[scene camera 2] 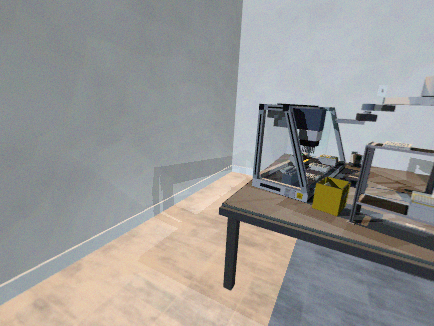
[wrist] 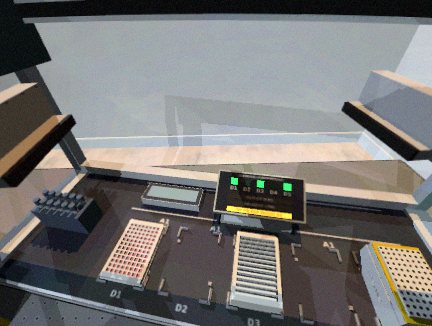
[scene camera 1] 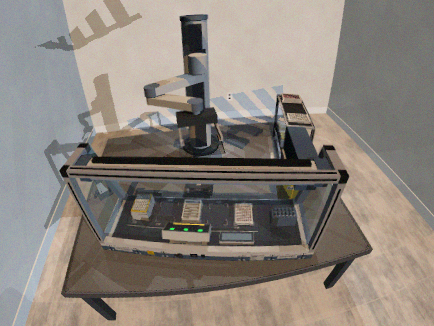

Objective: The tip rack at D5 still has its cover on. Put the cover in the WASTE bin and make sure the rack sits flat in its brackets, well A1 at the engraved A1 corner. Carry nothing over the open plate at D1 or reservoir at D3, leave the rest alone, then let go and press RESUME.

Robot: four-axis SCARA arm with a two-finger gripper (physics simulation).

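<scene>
My gripper is open and empty, behind the deck enclosure; its fingers stand wide apart in the wrist view. The tip rack at D5 shows its yellow rim and rows of holes, with no cover visible on it; its far side is cut off in the wrist view. I cannot tell whether it sits flat. The yellow waste bin stands beside the enclosure; its contents are unclear. The open plate is at D1, the reservoir at D3. The panel shows green D1, D3 and D5 marks and a yellow bar.
The enclosure's top beam spans the deck. A dark tube block stands beyond D1. A low tray lies near the panel. A shelf rack stands beside the bin. Small brackets mark D2 and D4.
</scene>
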